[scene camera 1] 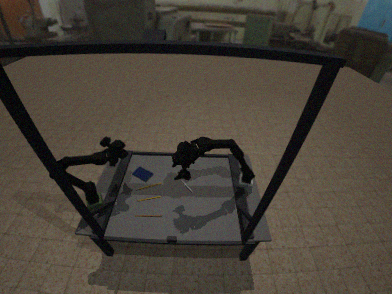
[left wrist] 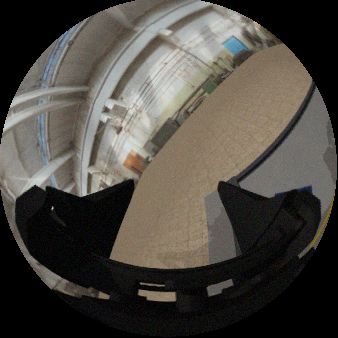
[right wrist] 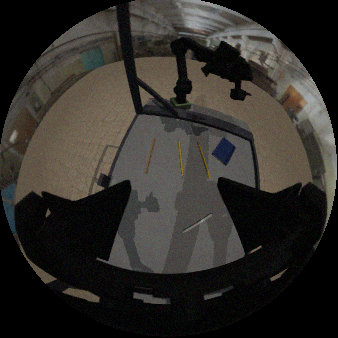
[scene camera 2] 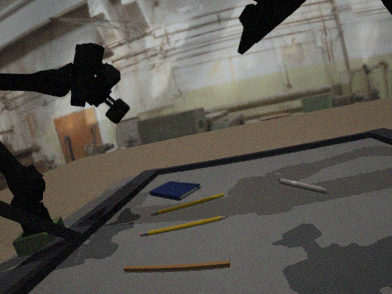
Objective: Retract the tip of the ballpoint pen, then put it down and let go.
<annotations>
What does the left gripper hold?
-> Nothing.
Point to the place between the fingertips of the left gripper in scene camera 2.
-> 108,99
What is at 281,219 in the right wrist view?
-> The right gripper.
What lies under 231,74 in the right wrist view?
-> The left gripper.
</annotations>
